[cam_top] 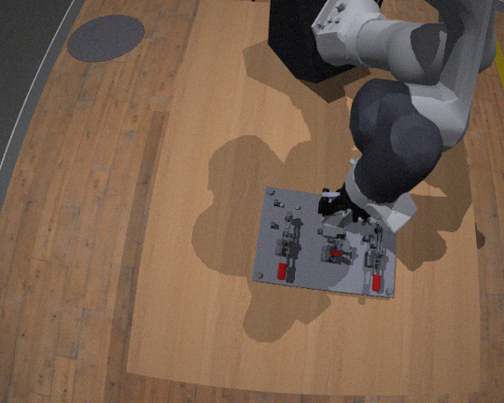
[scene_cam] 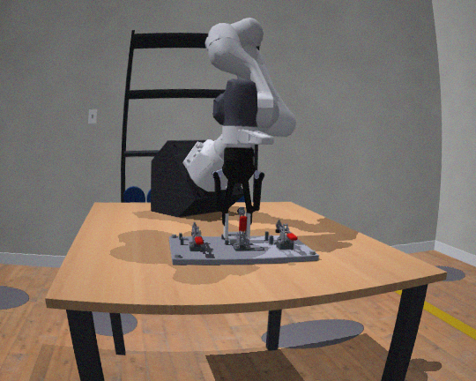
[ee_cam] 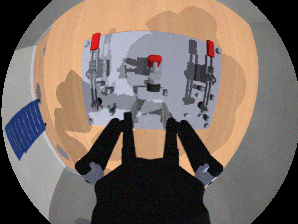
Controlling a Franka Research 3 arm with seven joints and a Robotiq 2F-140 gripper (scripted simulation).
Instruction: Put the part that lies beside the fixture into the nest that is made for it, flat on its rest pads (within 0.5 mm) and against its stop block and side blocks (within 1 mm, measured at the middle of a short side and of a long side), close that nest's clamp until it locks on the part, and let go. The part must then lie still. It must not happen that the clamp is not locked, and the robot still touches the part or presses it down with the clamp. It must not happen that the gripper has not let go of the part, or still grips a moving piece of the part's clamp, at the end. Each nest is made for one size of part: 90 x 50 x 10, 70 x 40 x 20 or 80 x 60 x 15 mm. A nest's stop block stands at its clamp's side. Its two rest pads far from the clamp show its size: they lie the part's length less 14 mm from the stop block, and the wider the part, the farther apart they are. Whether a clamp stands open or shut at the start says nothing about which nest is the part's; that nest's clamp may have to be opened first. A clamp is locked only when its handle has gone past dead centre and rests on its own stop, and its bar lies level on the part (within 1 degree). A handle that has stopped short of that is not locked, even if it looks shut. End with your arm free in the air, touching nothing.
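Right now my hand is 30 mm above the grey part. Round my hand: grey fixture plate: 50 mm below, 50 mm ahead, 10 mm to the left.
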